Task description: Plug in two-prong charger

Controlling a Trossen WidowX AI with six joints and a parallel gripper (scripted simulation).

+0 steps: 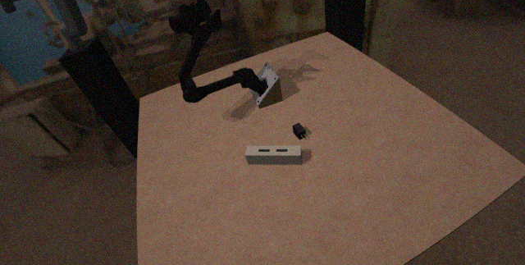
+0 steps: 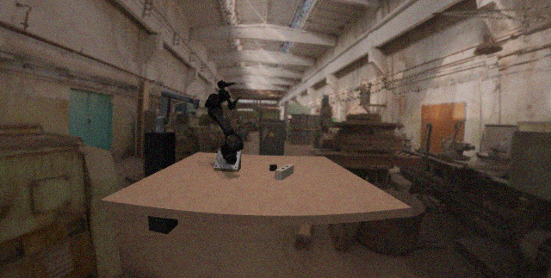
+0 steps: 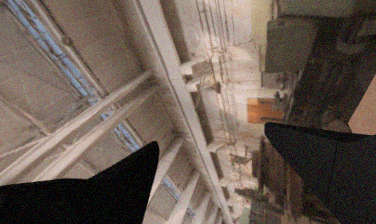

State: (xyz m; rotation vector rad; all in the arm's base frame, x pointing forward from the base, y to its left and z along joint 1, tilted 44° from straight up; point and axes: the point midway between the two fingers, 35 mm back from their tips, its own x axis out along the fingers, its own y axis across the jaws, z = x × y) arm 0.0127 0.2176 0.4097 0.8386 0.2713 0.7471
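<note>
Right now my gripper tip is 51 cm above the dark two-prong charger, 24 cm short of it and 18 cm to the right of it.
</note>
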